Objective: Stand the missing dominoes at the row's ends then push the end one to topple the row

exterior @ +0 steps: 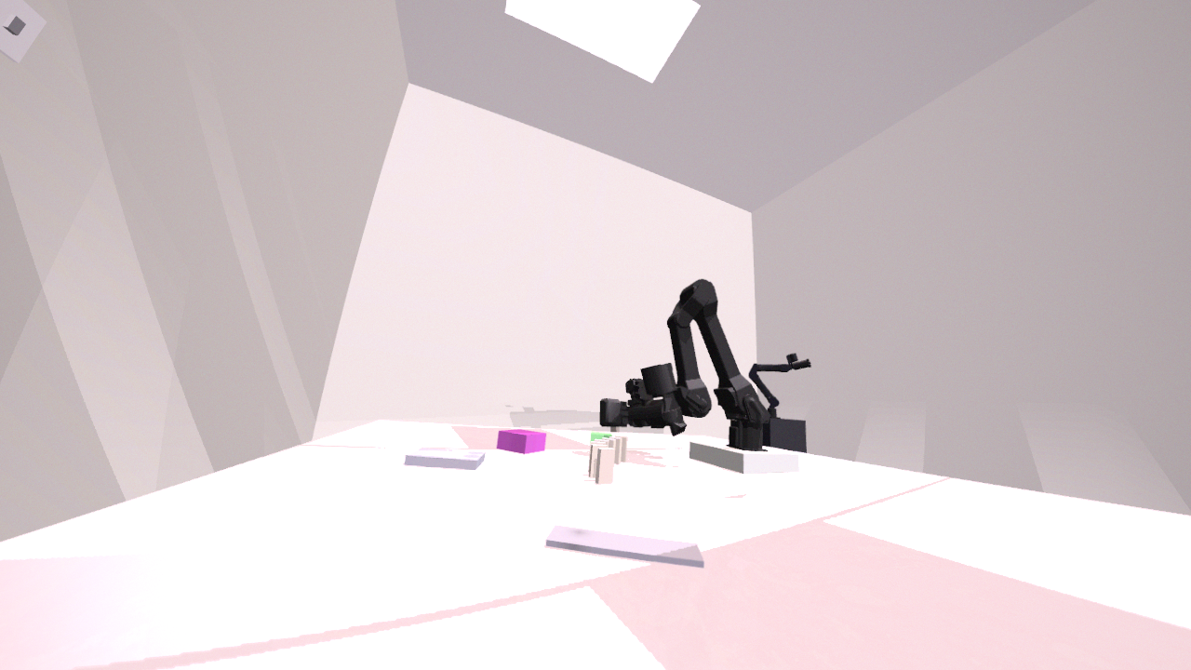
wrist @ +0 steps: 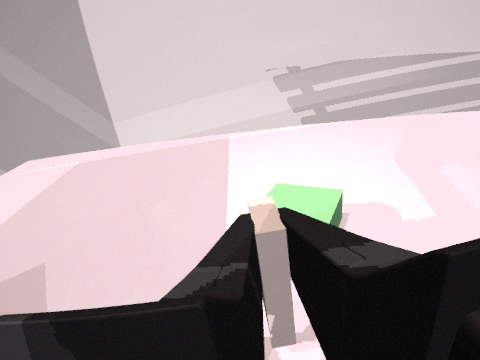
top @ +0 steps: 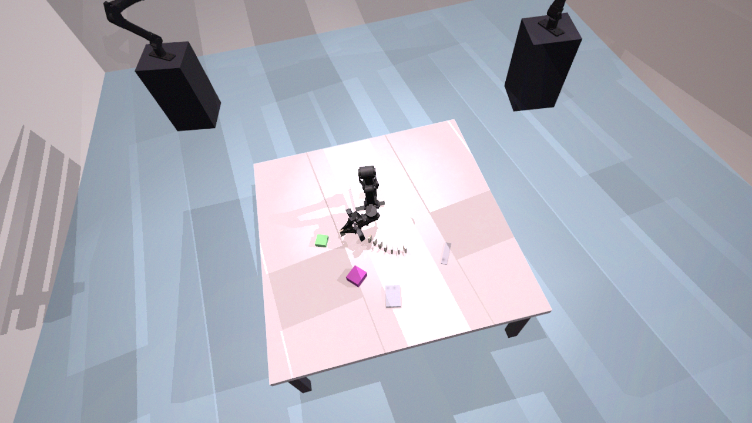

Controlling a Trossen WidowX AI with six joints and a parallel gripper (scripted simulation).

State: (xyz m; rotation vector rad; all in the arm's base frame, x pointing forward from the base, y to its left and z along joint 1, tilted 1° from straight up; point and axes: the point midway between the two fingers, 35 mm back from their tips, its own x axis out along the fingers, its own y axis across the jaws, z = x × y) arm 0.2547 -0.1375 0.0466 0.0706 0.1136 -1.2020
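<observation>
Now: gripper tip 110 mm to the left of the green block and 70 mm above it. The rest, counted from my gripper tip: flat plate 340 mm ahead, 240 mm to the left, 80 mm below; flat strip 130 mm ahead, 530 mm to the left, 80 mm below; magenta block 220 mm ahead, 70 mm to the left, 70 mm below.
</observation>
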